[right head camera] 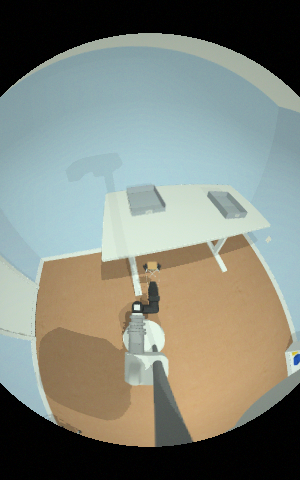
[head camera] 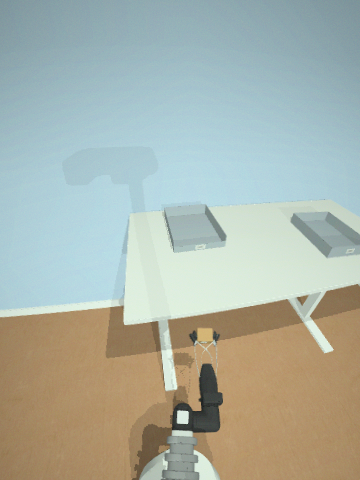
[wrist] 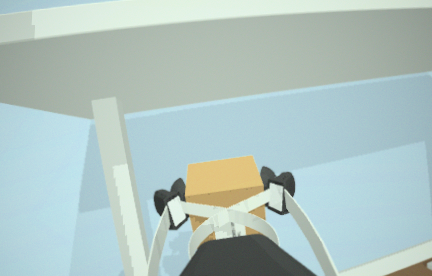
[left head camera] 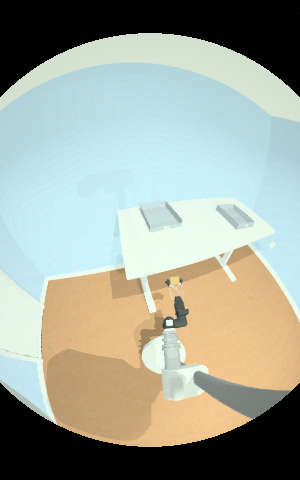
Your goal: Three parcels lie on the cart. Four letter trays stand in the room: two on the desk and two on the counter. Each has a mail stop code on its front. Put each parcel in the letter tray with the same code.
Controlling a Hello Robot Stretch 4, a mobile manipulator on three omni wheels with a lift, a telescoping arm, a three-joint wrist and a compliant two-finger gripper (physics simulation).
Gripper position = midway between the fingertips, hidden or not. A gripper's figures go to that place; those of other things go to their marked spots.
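Labels:
My gripper (wrist: 223, 187) is 25 cm from the lens; a white desk (wrist: 100, 67) is 35 cm from the lens.

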